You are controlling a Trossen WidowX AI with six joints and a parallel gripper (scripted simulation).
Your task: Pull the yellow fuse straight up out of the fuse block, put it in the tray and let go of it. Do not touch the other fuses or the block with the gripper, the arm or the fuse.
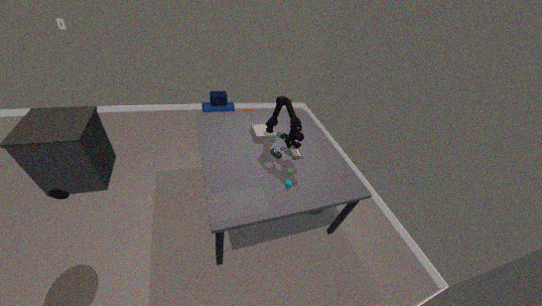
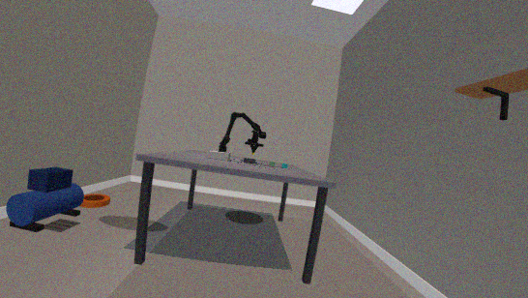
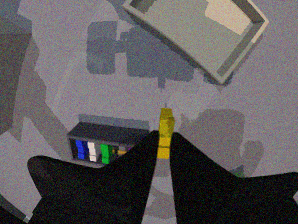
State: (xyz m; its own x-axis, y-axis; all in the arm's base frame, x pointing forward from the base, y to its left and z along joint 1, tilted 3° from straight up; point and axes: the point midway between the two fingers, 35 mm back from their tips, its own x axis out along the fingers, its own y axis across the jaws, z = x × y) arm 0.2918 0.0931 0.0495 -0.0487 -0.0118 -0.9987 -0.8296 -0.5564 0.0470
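The tray lies 30 mm behind my gripper tip, 110 mm to the left of it and 90 mm below it. Also, from my gripper tip: yellow fuse 10 mm below.
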